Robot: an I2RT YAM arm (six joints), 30 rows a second.
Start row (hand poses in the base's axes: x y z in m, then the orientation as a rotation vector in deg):
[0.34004, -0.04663, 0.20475, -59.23, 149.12, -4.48]
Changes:
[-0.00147, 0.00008, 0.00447, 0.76, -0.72, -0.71]
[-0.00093, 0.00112, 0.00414, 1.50, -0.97, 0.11]
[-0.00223, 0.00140, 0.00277, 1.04, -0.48, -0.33]
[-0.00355, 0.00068, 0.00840, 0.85, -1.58, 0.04]
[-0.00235, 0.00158, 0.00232, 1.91, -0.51, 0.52]
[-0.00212, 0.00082, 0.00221, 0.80, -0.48, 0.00]
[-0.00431, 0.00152, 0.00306, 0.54, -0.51, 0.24]
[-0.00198, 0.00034, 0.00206, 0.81, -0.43, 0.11]
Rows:
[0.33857, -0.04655, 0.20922, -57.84, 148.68, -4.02]
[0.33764, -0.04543, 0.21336, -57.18, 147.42, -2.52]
[0.33541, -0.04403, 0.21613, -56.25, 146.92, -1.50]
[0.33186, -0.04335, 0.22453, -55.59, 145.27, -1.17]
[0.32951, -0.04177, 0.22685, -55.38, 144.11, 1.15]
[0.32739, -0.04095, 0.22906, -54.96, 143.48, 1.92]
[0.32308, -0.03943, 0.23212, -54.94, 142.77, 2.42]
[0.32110, -0.03909, 0.23418, -54.66, 142.12, 3.25]

